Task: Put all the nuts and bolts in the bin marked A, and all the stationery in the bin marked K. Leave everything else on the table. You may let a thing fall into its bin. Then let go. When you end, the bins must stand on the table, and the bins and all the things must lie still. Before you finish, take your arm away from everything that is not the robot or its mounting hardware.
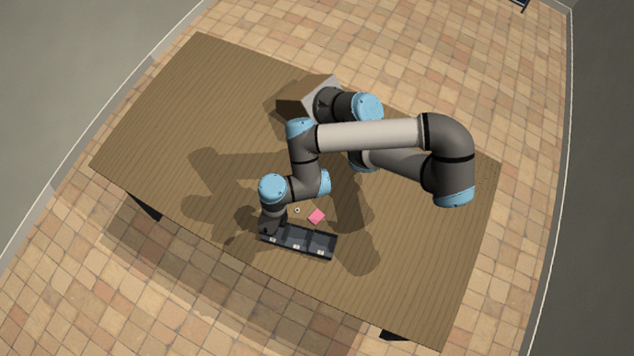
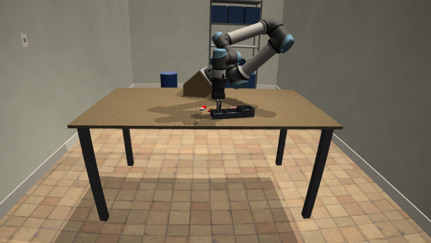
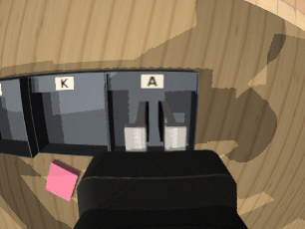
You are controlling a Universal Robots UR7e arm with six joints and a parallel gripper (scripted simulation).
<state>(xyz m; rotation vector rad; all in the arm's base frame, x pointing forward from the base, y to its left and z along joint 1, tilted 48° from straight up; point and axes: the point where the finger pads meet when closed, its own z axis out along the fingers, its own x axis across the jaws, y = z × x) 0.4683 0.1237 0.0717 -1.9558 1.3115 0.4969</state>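
My hand is 8 cm to the right of the three joined bins, 4 cm past it and 4 cm above it. The rest, counted from my hand: brass nut 12 cm behind, 7 cm to the right, 6 cm below; then red cylinder 8 cm behind, 6 cm to the right, 5 cm below; then white nut 12 cm behind, 6 cm below.
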